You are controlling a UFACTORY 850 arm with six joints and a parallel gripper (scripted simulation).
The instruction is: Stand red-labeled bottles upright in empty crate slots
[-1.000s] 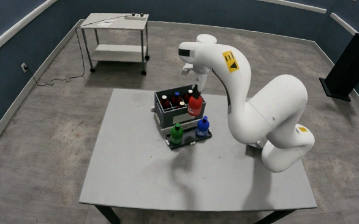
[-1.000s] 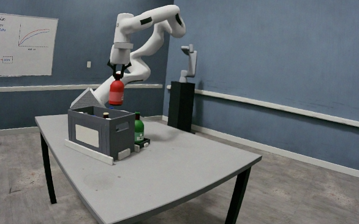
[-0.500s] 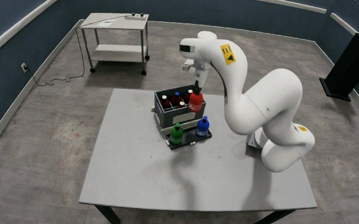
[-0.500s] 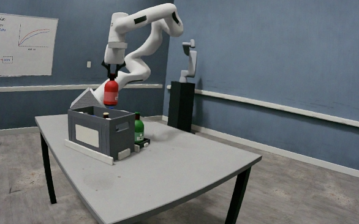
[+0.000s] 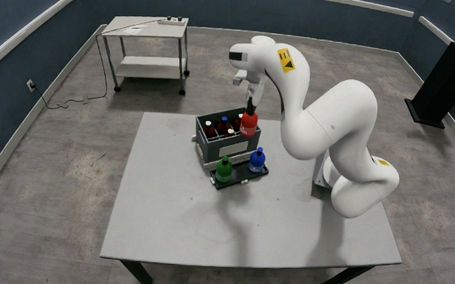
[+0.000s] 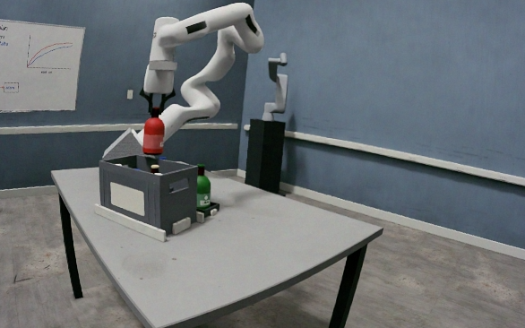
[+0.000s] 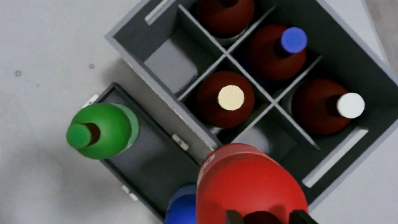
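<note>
My gripper is now 7 cm above the red-labeled bottle. The rest, counted from my hand: grey crate 25 cm below, 10 cm ahead, 5 cm to the right; green bottle 25 cm below, 15 cm to the left, 7 cm ahead; blue bottle 25 cm below, 8 cm behind, 6 cm to the left.
</note>
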